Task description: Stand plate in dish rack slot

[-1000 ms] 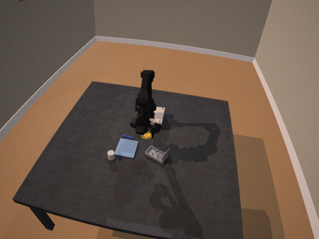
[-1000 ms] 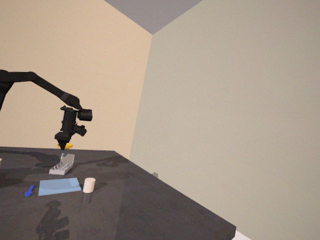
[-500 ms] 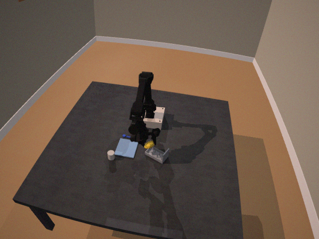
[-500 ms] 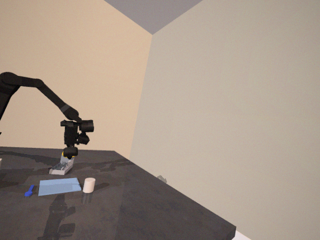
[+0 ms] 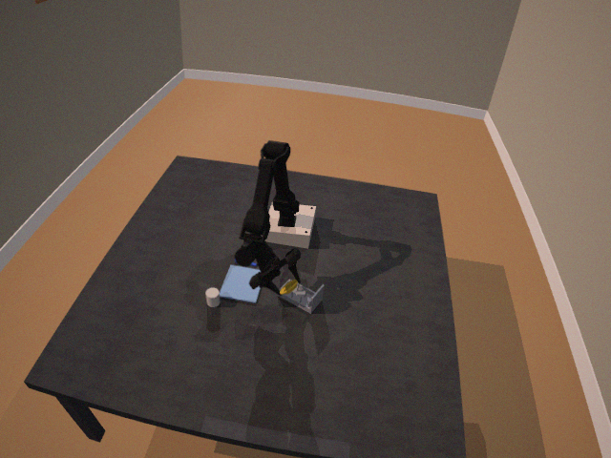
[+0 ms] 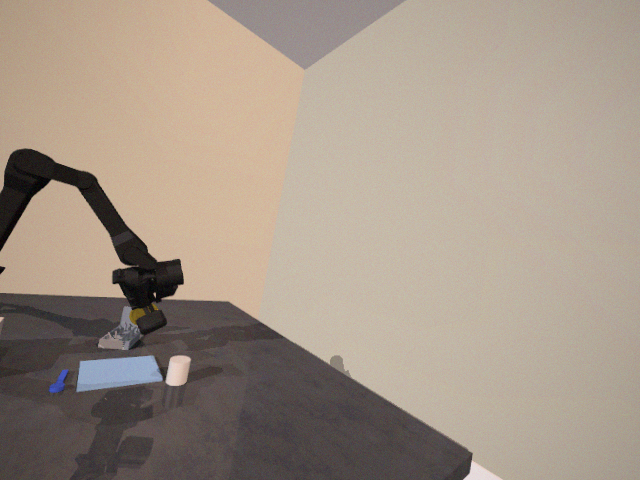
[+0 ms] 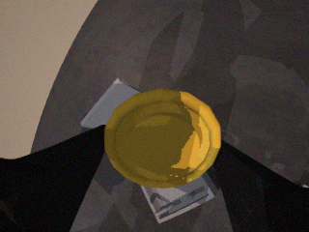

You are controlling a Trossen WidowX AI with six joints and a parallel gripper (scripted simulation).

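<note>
Now: gripper tip 40 mm past the grey dish rack, 30 mm to the right of it and 60 mm above it. The rest, counted from my gripper tip: yellow plate right at my gripper tip; white cylinder 40 mm ahead, 250 mm to the right, 60 mm below; light blue mat 60 mm behind, 170 mm to the right, 80 mm below.
</note>
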